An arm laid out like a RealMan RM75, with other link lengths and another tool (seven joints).
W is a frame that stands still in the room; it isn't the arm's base.
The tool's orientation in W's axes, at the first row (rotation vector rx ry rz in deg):
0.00 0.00 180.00
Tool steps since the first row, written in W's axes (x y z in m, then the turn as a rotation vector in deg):
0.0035 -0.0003 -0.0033 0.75 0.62 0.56
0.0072 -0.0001 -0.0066 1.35 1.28 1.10
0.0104 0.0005 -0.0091 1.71 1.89 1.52
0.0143 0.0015 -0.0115 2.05 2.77 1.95
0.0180 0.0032 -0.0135 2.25 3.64 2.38
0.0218 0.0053 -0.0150 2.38 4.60 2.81
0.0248 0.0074 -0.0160 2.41 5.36 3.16
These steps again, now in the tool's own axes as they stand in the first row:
-0.0035 0.0003 -0.0033 -0.75 -0.62 0.56
-0.0072 0.0001 -0.0066 -1.35 -1.28 1.10
-0.0104 -0.0005 -0.0091 -1.71 -1.89 1.52
-0.0143 -0.0015 -0.0115 -2.05 -2.77 1.95
-0.0180 -0.0032 -0.0135 -2.25 -3.64 2.38
-0.0218 -0.0053 -0.0150 -2.38 -4.60 2.81
-0.0248 -0.0074 -0.0160 -2.41 -5.36 3.16

